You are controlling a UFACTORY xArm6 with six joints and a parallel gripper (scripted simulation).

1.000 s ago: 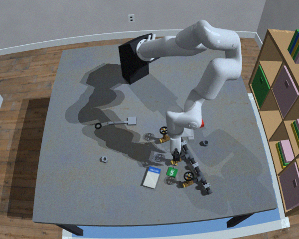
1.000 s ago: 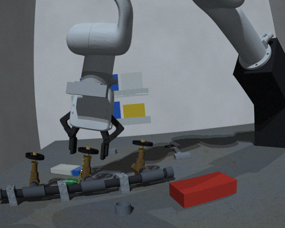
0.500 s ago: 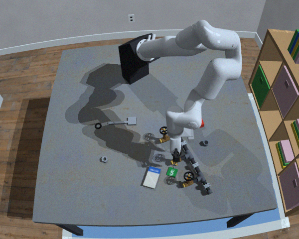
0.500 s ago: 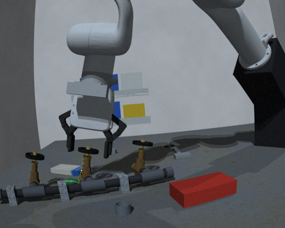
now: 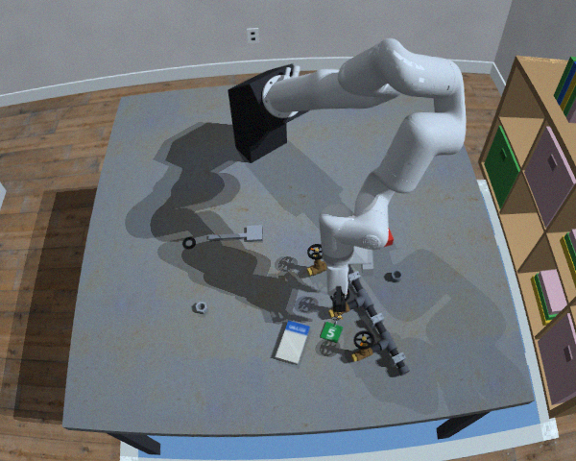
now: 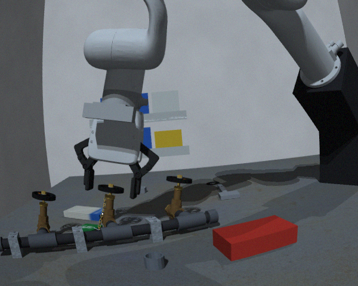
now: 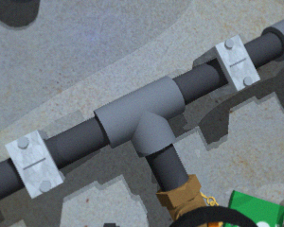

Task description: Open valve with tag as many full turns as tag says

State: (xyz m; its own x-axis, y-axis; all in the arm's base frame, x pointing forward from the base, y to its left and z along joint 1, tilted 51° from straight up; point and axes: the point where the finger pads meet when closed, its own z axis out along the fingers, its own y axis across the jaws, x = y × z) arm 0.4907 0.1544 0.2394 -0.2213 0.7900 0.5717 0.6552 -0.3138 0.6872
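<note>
Right now my hand is 90 mm above the green tag and 60 mm short of it. The rest, counted from my hand: notepad (130 mm ahead, 90 mm to the right, 80 mm below); grey flat tool (320 mm to the right, 160 mm behind, 80 mm below); red block (270 mm behind, 70 mm below, 50 mm to the left).
</note>
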